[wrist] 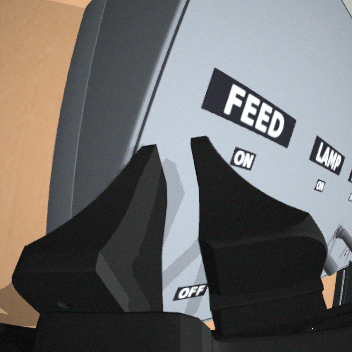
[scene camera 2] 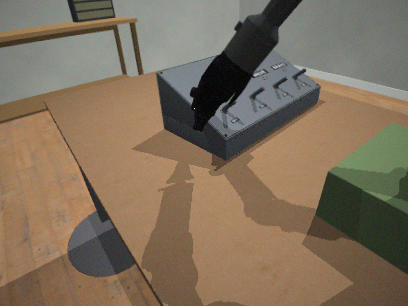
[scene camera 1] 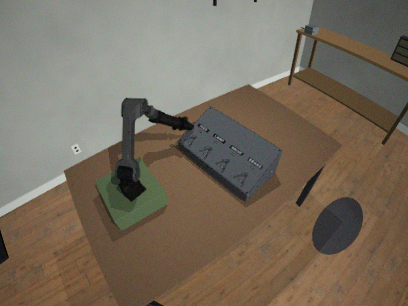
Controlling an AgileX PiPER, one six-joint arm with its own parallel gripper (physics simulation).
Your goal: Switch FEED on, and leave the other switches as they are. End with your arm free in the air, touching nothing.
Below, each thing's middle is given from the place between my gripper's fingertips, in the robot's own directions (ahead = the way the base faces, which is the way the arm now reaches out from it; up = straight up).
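Grey sloped switch panel (scene camera 2: 229, 131): 3 cm below my hand, 2 cm ahead, 23 cm to the right.
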